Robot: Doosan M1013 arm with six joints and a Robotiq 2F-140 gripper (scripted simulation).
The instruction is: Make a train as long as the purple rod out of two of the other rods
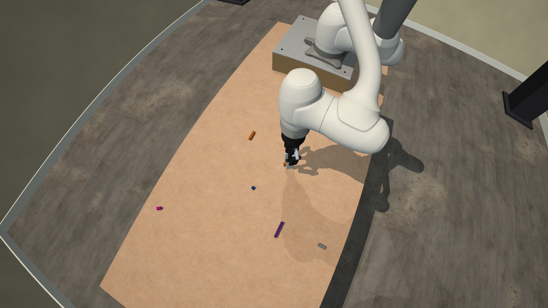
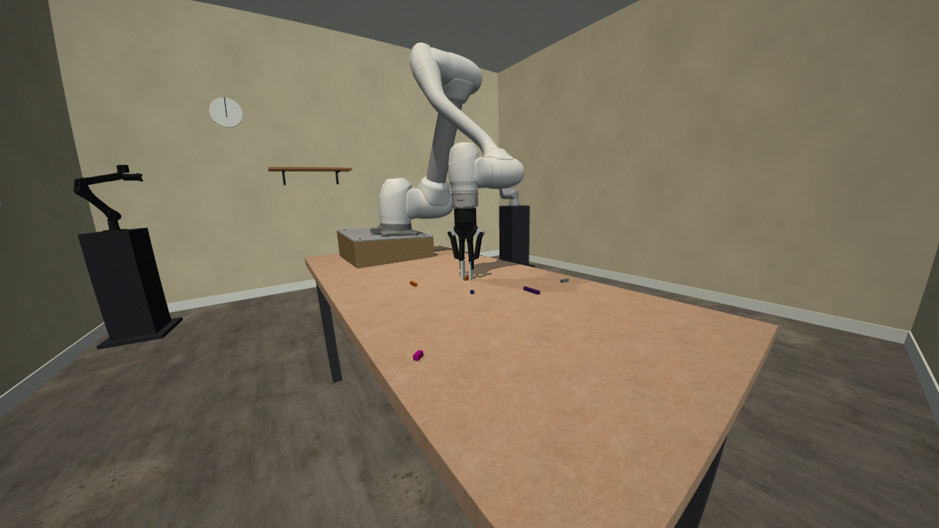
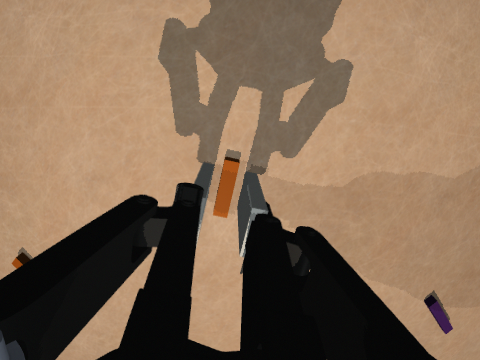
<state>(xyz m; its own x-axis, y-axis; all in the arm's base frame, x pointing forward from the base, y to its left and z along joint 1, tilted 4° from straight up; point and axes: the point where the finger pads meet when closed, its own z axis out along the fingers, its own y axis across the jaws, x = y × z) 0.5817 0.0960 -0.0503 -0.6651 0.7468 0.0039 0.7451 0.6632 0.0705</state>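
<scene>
Right now the orange rod is 3 cm below my hand. The rest, counted from my hand: purple rod 24 cm ahead, 9 cm to the left, 3 cm below; grey rod 22 cm ahead, 25 cm to the left, 3 cm below; blue rod 15 cm ahead, 6 cm to the right, 3 cm below.
</scene>
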